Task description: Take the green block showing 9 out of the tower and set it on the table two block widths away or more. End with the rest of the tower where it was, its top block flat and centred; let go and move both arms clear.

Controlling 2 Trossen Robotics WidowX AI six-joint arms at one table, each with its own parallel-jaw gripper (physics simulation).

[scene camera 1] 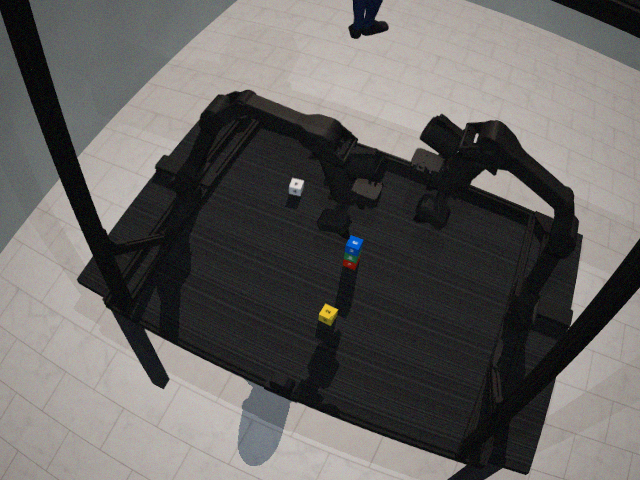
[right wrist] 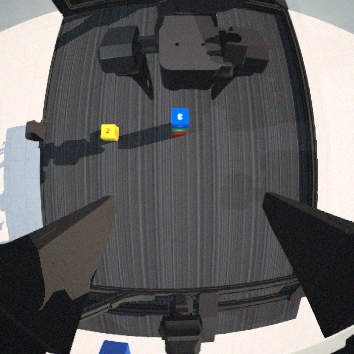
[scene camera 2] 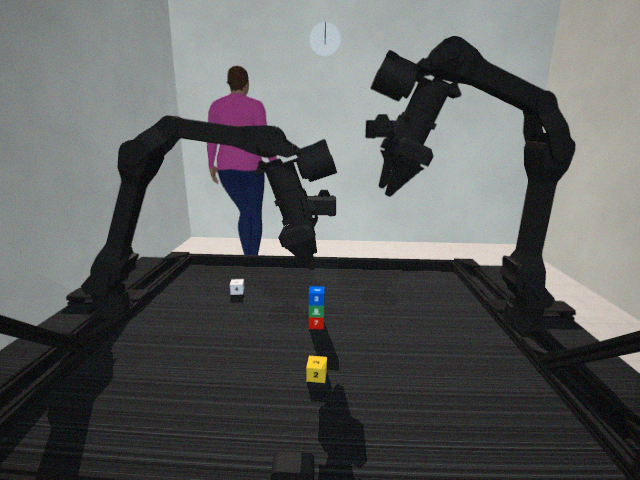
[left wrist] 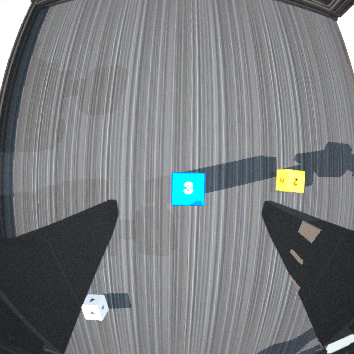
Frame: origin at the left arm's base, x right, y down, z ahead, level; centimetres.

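Seen in the pictures: left gripper, between the fingertips: [scene camera 1: 354,223] [right wrist: 182,96] [scene camera 2: 313,260] [left wrist: 191,208]; right gripper, between the fingertips: [right wrist: 191,201] [scene camera 2: 383,191]; left arm's base, origin of its link: [scene camera 1: 188,195] [scene camera 2: 112,310]; right arm's base, origin of its link: [scene camera 1: 516,323] [right wrist: 180,303] [scene camera 2: 522,323].
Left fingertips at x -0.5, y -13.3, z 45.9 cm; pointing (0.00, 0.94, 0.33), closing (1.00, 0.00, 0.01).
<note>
Pixels of each thing's middle, then the offset from my left fingertips to it. Level surfaces: height alone.
- green block, middle of its body: [scene camera 2: 316,307] [scene camera 1: 352,252] dx +0.2, dy +10.9, dz +0.7 cm
- white block, middle of its body: [left wrist: 94,306] [scene camera 1: 296,187] [scene camera 2: 237,286] dx -14.8, dy +13.8, dz -21.2 cm
- table, height of its surface: dy +15.2 cm
The tower stands upright mid-table: a blue block showing 3 [scene camera 1: 354,242] [scene camera 2: 316,297] [left wrist: 188,189] [right wrist: 180,117] on top, the green block [scene camera 1: 351,257] [scene camera 2: 316,311] in the middle, a red block showing 7 [scene camera 1: 349,265] [scene camera 2: 316,323] at the bottom. The green block's digit is small and blurred. In the left wrist view the blue top hides the blocks under it. My left gripper [scene camera 2: 306,255] [left wrist: 191,208] [right wrist: 182,96] is open and empty, pointing down above the tower's level, apart from it. My right gripper [scene camera 2: 385,190] [right wrist: 191,201] is open and empty, high up, to the tower's right in scene camera 2.
A yellow block showing 2 [scene camera 1: 327,314] [scene camera 2: 316,369] [left wrist: 290,181] [right wrist: 109,132] lies in front of the tower in scene camera 2. A white block [scene camera 1: 296,187] [scene camera 2: 236,287] [left wrist: 95,307] lies back left there. Dark rails edge the table [scene camera 1: 413,372]. A person [scene camera 2: 237,134] stands behind.
</note>
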